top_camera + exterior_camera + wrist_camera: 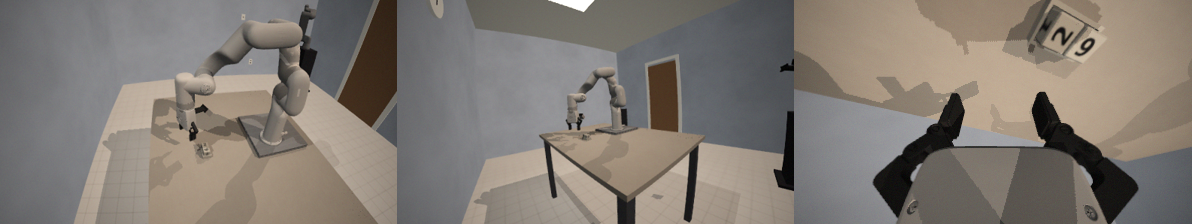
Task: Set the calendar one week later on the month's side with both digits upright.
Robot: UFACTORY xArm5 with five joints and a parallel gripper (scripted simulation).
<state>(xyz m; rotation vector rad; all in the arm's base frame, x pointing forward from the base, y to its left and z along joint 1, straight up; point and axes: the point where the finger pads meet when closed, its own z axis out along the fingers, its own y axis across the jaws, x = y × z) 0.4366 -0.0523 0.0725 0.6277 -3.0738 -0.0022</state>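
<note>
Now: hand 80 mm past the calendar tray, 80 mm above it and 60 mm to the right of it.
</note>
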